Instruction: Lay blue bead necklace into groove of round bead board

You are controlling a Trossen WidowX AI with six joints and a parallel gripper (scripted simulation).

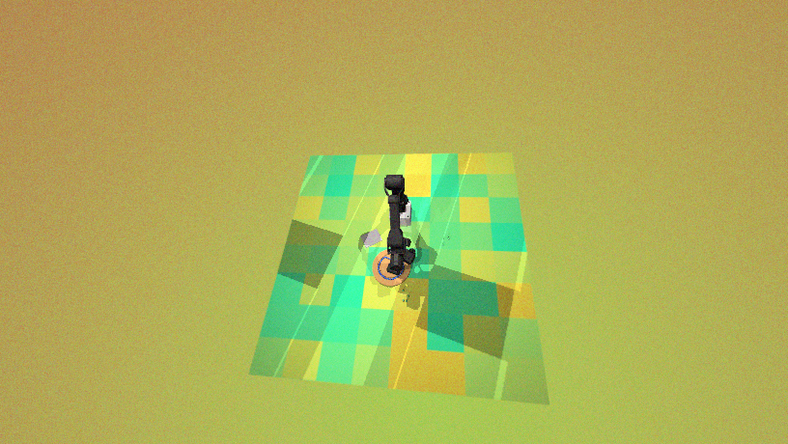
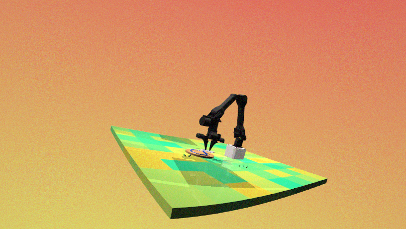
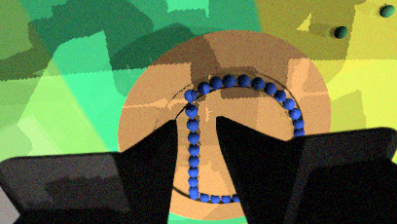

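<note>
Now: the round bead board 5 cm to the right of my gripper tip, 3 cm below it and 1 cm ahead of it. The rest, counted from my gripper tip: flat grey piece (16 cm to the right, 16 cm behind, 4 cm below).
</note>
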